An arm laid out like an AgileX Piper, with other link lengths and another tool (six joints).
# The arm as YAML. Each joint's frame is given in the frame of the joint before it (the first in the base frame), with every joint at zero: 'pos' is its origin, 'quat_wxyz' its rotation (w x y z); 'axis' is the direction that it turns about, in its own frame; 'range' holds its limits. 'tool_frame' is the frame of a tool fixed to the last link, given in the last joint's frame.
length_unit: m
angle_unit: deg
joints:
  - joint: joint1
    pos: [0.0, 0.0, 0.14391]
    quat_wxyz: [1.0, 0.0, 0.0, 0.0]
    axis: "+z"
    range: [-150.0, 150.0]
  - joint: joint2
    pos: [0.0, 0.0, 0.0]
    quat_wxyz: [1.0, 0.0, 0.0, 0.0]
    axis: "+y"
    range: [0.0, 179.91]
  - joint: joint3
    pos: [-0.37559, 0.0, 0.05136]
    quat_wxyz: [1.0, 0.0, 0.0, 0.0]
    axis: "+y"
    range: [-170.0, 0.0]
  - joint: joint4
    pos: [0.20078, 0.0, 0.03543]
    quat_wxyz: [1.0, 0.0, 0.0, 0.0]
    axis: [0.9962, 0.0, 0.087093]
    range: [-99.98, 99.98]
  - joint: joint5
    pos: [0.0, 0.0, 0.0]
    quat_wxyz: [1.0, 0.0, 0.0, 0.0]
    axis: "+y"
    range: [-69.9, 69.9]
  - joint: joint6
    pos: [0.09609, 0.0, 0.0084]
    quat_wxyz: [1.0, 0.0, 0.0, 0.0]
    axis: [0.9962, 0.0, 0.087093]
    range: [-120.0, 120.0]
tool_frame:
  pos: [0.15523, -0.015, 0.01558]
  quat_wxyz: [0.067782, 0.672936, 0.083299, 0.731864]
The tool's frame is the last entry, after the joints.
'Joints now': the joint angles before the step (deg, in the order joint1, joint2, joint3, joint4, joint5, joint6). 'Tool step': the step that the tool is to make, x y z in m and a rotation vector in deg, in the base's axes. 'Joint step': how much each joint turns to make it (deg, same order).
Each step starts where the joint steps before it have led.
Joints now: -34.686 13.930 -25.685 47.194 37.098 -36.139
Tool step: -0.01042 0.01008 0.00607 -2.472 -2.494 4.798
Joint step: 5.435 -2.207 -0.002 -0.069 -1.095 -1.076
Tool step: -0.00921 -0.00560 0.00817 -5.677 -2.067 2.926
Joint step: 6.459 -0.936 0.176 -3.357 -3.899 -2.137
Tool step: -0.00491 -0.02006 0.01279 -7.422 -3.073 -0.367
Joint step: 5.942 -0.142 0.954 -5.738 -7.303 -2.231
